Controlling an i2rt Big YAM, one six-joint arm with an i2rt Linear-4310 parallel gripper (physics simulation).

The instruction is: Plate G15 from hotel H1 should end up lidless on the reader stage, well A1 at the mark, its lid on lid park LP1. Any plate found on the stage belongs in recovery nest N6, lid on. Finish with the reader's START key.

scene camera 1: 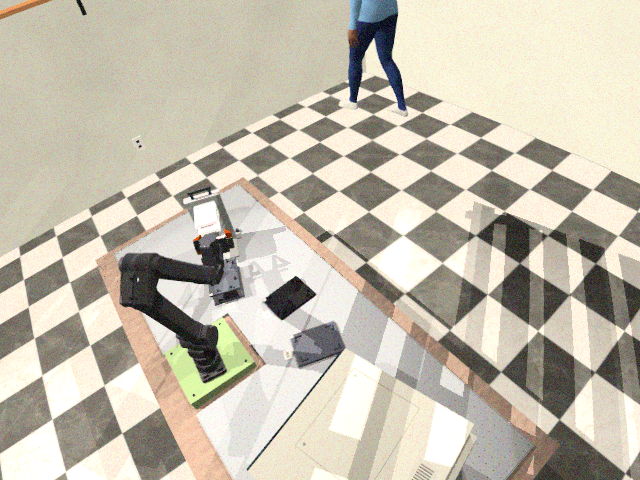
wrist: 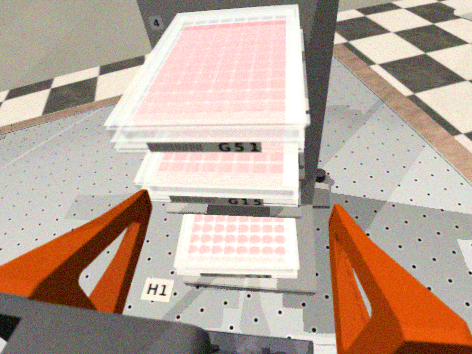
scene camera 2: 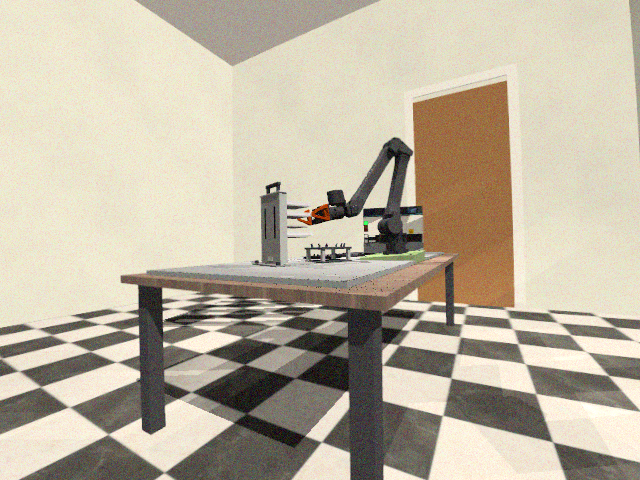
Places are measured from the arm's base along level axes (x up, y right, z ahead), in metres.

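Pixels of known places: gripper, fingertip midpoint: (scene camera 1: 213,233) (wrist: 238,205); arm's base, origin of the base link: (scene camera 1: 210,364) (scene camera 2: 396,253).
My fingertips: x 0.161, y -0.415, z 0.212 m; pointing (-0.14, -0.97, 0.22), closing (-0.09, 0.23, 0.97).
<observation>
Ahead of a thing's pixels: the offset from my fingertips to its top centre. "pt": to the spot under its first point.
Hotel H1 (scene camera 1: 223,209) (scene camera 2: 273,227) (wrist: 324,65) is a tall grey tower with a handle on top, holding clear-lidded pink plates. Plate G15 {dx +0.012, dy -0.068, dz +0.004 m} (wrist: 225,162) sits lidded under plate G51 {dx +0.050, dy -0.068, dz +0.005 m} (wrist: 220,75); a third plate {dx -0.063, dy -0.059, dz +0.001 m} (wrist: 240,240) is lower, its label unreadable. My gripper (scene camera 1: 212,236) (scene camera 2: 303,215) (wrist: 238,205) is open and empty, at the front of the hotel, with its fingertips to the left and right of the G15 label in the wrist view. The reader {dx +0.110, dy +0.964, dz +0.040 m} (scene camera 1: 361,413) is a large beige box. Its stage and START key cannot be made out, and LP1 and N6 cannot be told apart by label.
A dark pegged stand (scene camera 1: 227,283) (scene camera 2: 328,249) is in front of the hotel, below the wrist. A black pad {pt dx -0.175, dy +0.314, dz +0.145 m} (scene camera 1: 290,297) and a grey tray {dx -0.167, dy +0.534, dz +0.135 m} (scene camera 1: 317,343) lie between hotel and reader. The arm stands on a green base (scene camera 1: 235,351). A person (scene camera 1: 374,46) stands beyond the table.
</observation>
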